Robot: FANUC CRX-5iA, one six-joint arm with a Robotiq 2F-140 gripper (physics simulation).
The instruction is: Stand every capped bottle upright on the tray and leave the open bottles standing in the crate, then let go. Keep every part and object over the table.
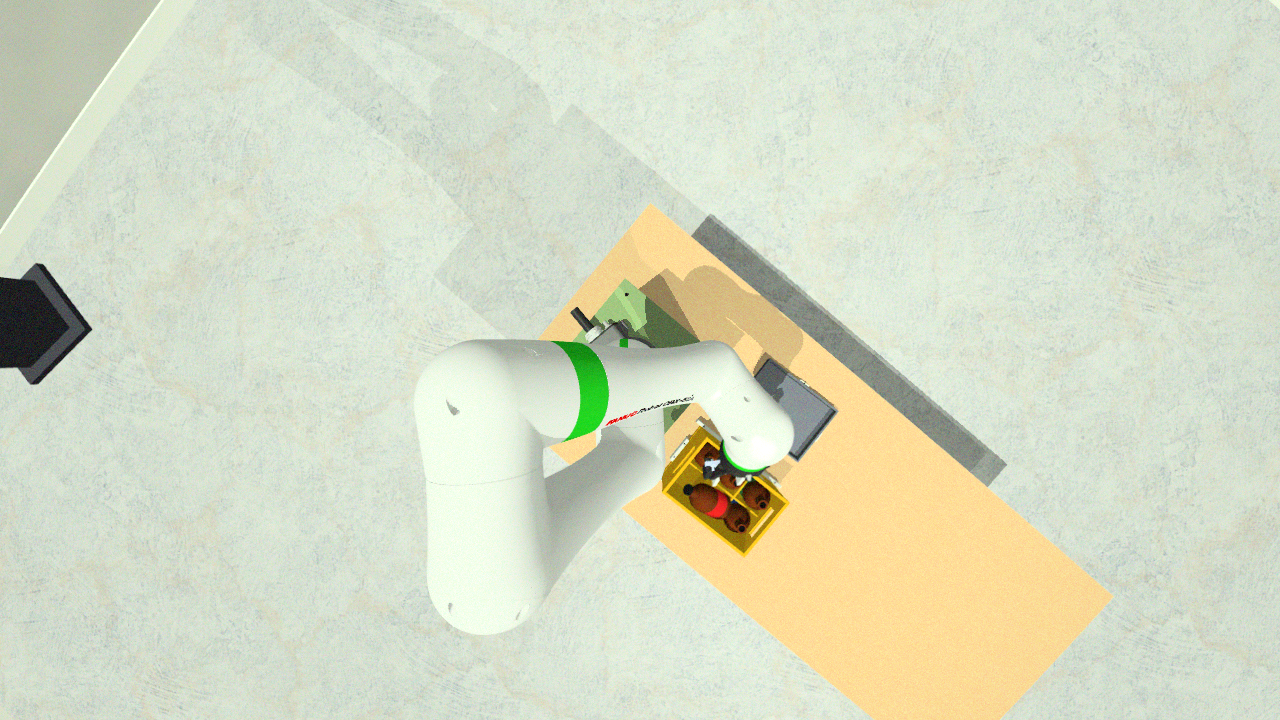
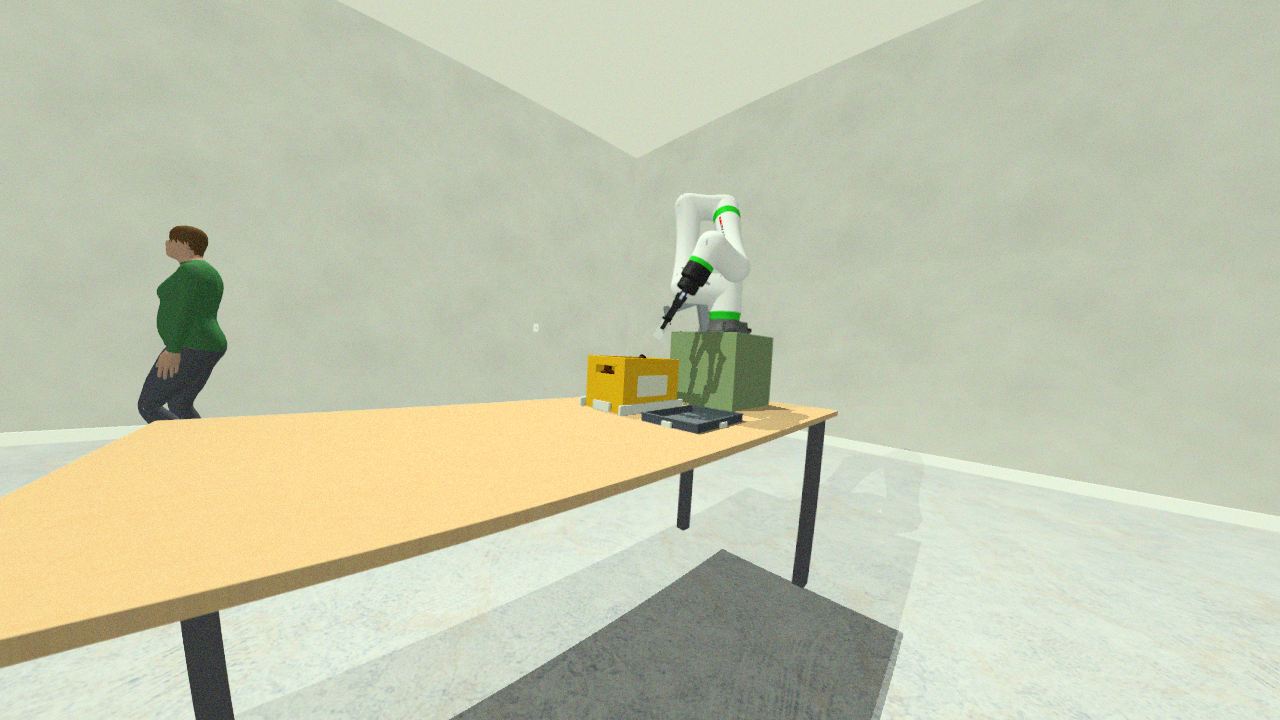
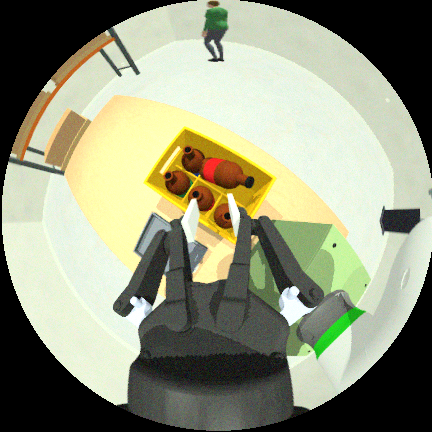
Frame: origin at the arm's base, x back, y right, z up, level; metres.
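Where they show: gripper, fingertip midpoint: (image 1: 725, 479) (image 2: 656, 338) (image 3: 212, 204); arm's base, link origin: (image 2: 723, 334) (image 3: 323, 316).
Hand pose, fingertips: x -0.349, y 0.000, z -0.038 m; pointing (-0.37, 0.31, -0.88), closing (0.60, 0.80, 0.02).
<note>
Things, the pixels of their centre, and the offset from my fingertips. "spot": a spot on its surface instead. Level surfaces: height alone.
- yellow crate, body centre: (image 1: 720, 487) (image 3: 209, 185) (image 2: 633, 381) dx -0.063, dy +0.036, dz -0.160 m
- brown bottle with a red label, body centre: (image 3: 226, 174) (image 1: 704, 498) dx -0.044, dy +0.085, dz -0.119 m
- far corner, surface spot: (image 3: 192, 159) spot: dx -0.143, dy +0.052, dz -0.121 m
- wooden table, surface height: dz -0.248 m
The yellow crate (image 1: 765, 530) (image 2: 605, 392) (image 3: 230, 153) stands on the table. In it a brown bottle with a red label (image 1: 708, 500) (image 3: 227, 173) lies tilted across the compartments, a black cap on its neck. Several brown bottles stand upright: one at the far corner (image 3: 192, 159), one beside it (image 3: 177, 183), one in the middle (image 3: 201, 198) and one partly behind a finger (image 3: 223, 216). Whether their dark tops are caps is too small to tell. The dark grey tray (image 1: 812, 416) (image 2: 693, 418) shows no bottle. My gripper (image 2: 660, 332) (image 3: 212, 204) is open and empty, above the crate.
The green pedestal (image 2: 753, 371) (image 3: 347, 247) under my arm stands close to the crate and tray. Pale brackets (image 2: 662, 407) edge the crate's base. The wooden table (image 1: 895, 555) (image 2: 358, 474) extends away from the pedestal. A person (image 2: 190, 304) (image 3: 216, 25) is beyond the table.
</note>
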